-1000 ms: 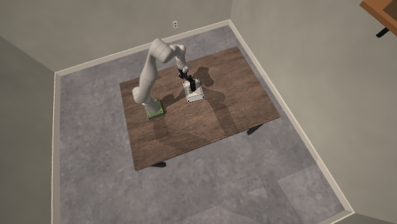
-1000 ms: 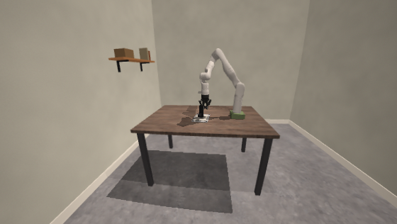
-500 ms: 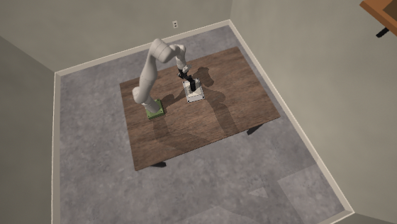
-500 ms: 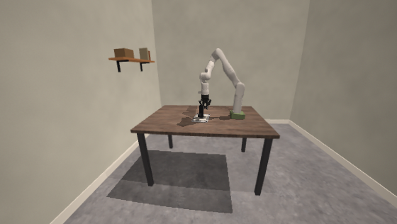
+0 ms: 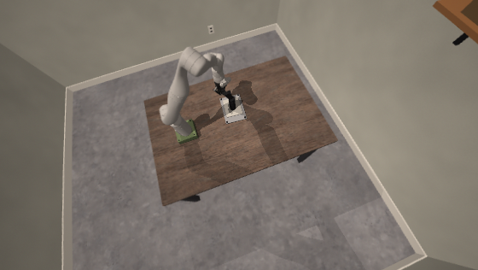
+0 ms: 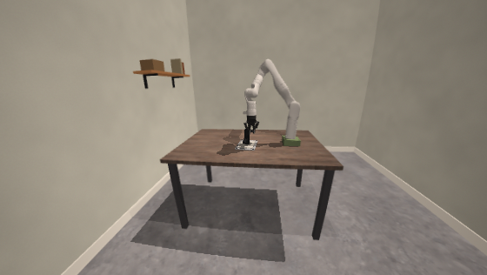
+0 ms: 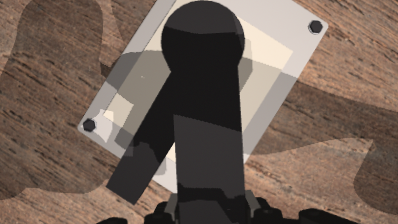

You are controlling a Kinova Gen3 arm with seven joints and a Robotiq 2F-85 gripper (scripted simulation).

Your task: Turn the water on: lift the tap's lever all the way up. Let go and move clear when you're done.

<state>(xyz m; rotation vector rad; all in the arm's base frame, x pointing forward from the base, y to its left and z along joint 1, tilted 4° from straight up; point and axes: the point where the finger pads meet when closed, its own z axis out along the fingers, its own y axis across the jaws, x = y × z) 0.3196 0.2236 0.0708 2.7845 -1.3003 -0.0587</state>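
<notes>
My gripper is now 20 mm short of the black lever and 30 mm to the left of it. The rest, counted from my hand: tap: 40 mm ahead, 50 mm to the right, 50 mm below.
</notes>
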